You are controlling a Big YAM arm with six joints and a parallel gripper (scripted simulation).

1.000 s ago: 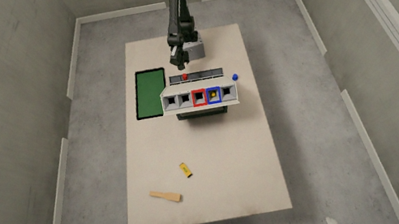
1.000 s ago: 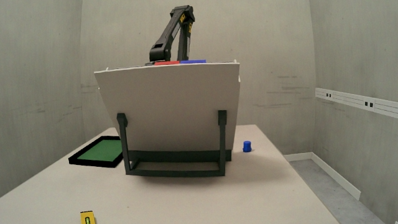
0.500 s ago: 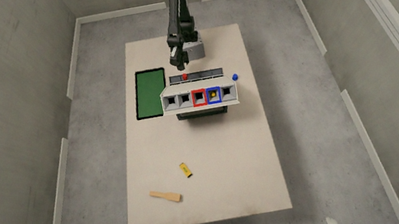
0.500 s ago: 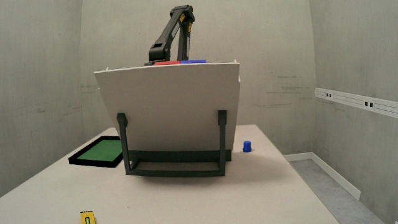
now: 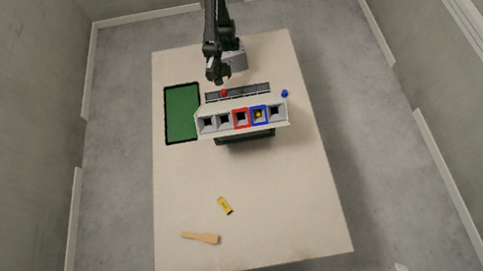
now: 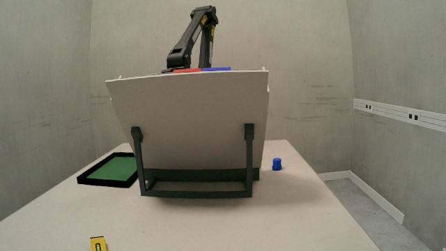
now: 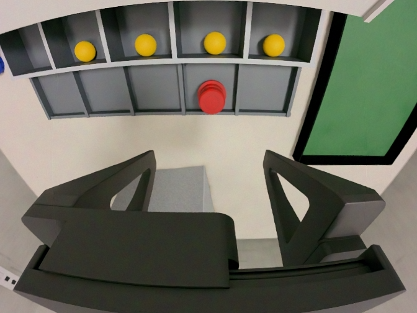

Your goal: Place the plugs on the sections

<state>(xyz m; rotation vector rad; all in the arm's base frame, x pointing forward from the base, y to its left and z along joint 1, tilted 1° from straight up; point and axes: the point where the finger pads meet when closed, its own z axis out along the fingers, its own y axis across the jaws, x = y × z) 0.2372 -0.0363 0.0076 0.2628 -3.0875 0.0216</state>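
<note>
Right now the blue plug is 1 cm ahead of my hand, 35 cm to the left of it and 14 cm below it. Round my hand: green marble tray 11 cm ahead, 24 cm to the right, 15 cm below; red plug 13 cm below; cover 18 cm ahead, 11 cm to the left, 5 cm above.
</note>
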